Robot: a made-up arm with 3 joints.
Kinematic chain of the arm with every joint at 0, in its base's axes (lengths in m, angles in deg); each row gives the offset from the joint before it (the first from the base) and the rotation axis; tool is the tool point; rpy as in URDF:
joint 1: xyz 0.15 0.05 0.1 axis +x
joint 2: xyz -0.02 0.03 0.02 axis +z
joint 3: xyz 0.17 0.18 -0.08 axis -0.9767 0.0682 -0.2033
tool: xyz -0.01 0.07 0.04 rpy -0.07 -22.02 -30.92
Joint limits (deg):
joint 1: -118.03..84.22
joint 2: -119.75..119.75
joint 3: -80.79..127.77
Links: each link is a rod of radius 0.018 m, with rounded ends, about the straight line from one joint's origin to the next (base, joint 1, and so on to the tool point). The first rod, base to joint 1, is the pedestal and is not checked.
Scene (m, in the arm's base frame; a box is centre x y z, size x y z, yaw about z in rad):
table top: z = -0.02
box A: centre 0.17 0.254 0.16 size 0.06 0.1 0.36 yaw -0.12
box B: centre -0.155 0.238 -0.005 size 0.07 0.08 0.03 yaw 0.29
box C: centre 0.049 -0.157 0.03 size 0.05 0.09 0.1 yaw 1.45
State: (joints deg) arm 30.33 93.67 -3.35
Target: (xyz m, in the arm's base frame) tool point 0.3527 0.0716 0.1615
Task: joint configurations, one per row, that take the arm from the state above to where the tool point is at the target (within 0.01 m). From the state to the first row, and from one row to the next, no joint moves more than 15 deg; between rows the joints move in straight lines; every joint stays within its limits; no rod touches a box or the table.
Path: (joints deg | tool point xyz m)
1: 42.49 85.71 -8.24 | -0.1009 0.2087 0.2308
2: 54.64 77.76 -13.13 | -0.0703 0.1897 0.2870
3: 66.80 69.80 -18.02 | -0.0360 0.1519 0.3350
4: 78.95 61.85 -22.92 | 0.0010 0.0993 0.3688
5: 79.30 48.32 -30.15 | 0.0668 0.0955 0.3863
6: 79.65 34.79 -37.38 | 0.1333 0.0895 0.3865
7: 80.00 21.26 -44.62 | 0.1961 0.0817 0.3701
8: 80.34 7.73 -51.85 | 0.2510 0.0730 0.3388
9: 80.69 -5.80 -59.09 | 0.2948 0.0638 0.2954
10: 81.04 -19.32 -66.32 | 0.3249 0.0551 0.2435
11: 81.39 -32.85 -73.56 | 0.3402 0.0477 0.1869
12: 81.74 -46.38 -80.79 | 0.3403 0.0421 0.1296
13: 68.51 -43.66 -73.55 | 0.3469 0.0523 0.1477
14: 55.28 -40.94 -66.32 | 0.3527 0.0716 0.1615

